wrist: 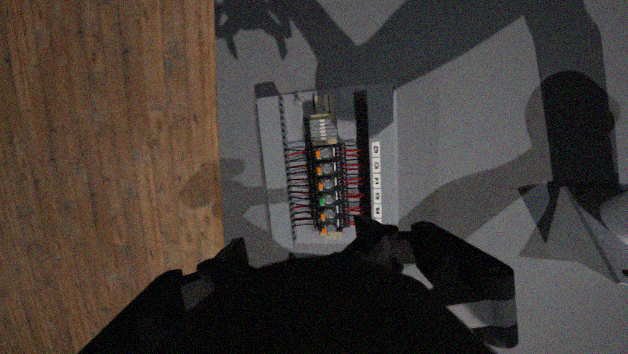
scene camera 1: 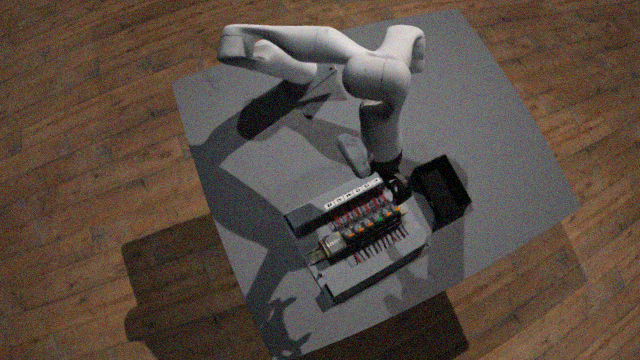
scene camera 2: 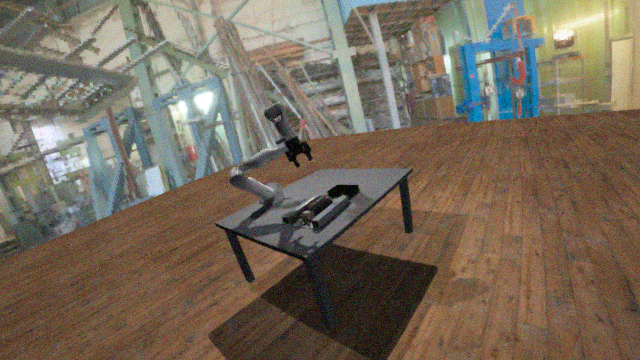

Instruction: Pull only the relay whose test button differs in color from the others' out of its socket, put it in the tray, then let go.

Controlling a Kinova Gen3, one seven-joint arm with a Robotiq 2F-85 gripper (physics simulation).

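Frame: origin at the arm's base, x right, y back, z down, level; millimetres.
Seen in the pictures: gripper, fingertip midpoint: (wrist: 301, 238) (scene camera 1: 383, 188) (scene camera 2: 304, 163); arm's base, origin of the base link: (scene camera 1: 304, 70) (scene camera 2: 269, 194).
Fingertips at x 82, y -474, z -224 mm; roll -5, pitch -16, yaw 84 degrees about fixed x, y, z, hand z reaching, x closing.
Observation:
Offsets run from my fingertips to a thing's top centre. Level surfaces: height alone.
The relay with the green test button {dx -33, dy -10, dz +211 mm} (scene camera 1: 380, 219) (wrist: 322, 201) sits in its socket in the relay row. Several other relays, such as this one with an orange button (scene camera 1: 350, 234) (wrist: 320, 186), stand in the same row; two orange buttons show on the gripper side of the green one in the wrist view. My gripper (scene camera 1: 401, 194) (scene camera 2: 304, 161) (wrist: 301, 238) is open and empty, high above the table. The black tray {dx -265, dy -17, dz +245 mm} (scene camera 1: 462, 191) (scene camera 2: 343, 190) stands beside the end of the row. It does not show in the wrist view.
A grey wire duct {dx +10, dy -111, dz +237 mm} (scene camera 1: 375, 275) (wrist: 274, 175) and a labelled duct {dx +14, dy +90, dz +237 mm} (scene camera 1: 312, 216) (wrist: 385, 112) flank the row, with red and dark wires between. A beige block {dx +93, dy -12, dz +234 mm} (scene camera 1: 332, 243) (wrist: 323, 129) stands at the row's far end from the tray. The grey table {dz +281 mm} (scene camera 1: 500, 150) (scene camera 2: 380, 177) carries everything.

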